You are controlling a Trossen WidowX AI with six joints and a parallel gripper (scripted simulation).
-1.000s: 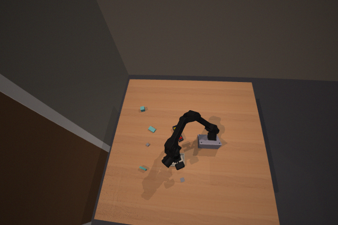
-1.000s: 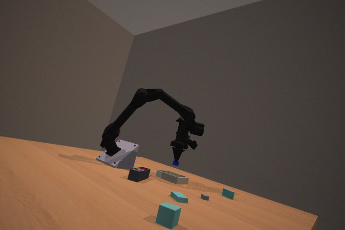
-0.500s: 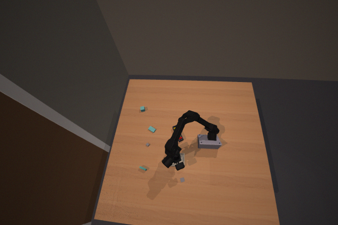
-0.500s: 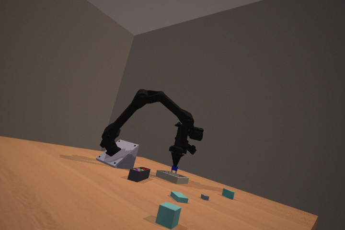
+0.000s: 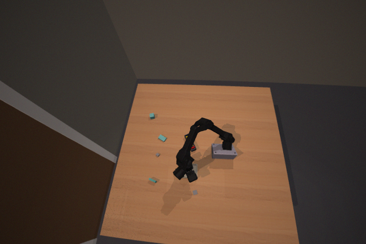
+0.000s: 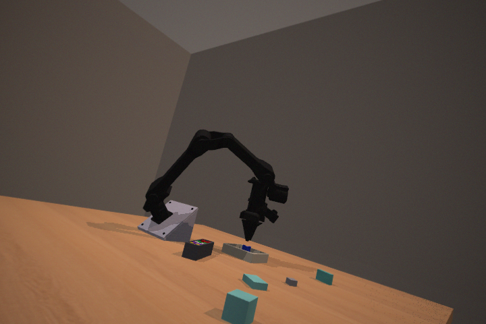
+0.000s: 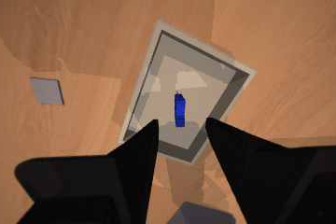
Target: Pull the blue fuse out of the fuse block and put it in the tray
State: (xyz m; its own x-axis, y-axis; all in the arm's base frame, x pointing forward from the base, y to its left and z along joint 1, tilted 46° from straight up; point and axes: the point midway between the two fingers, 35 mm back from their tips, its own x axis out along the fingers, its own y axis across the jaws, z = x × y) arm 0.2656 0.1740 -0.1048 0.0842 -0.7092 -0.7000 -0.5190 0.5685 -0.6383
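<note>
The shallow grey tray lies 50 mm below my gripper tip.
</note>
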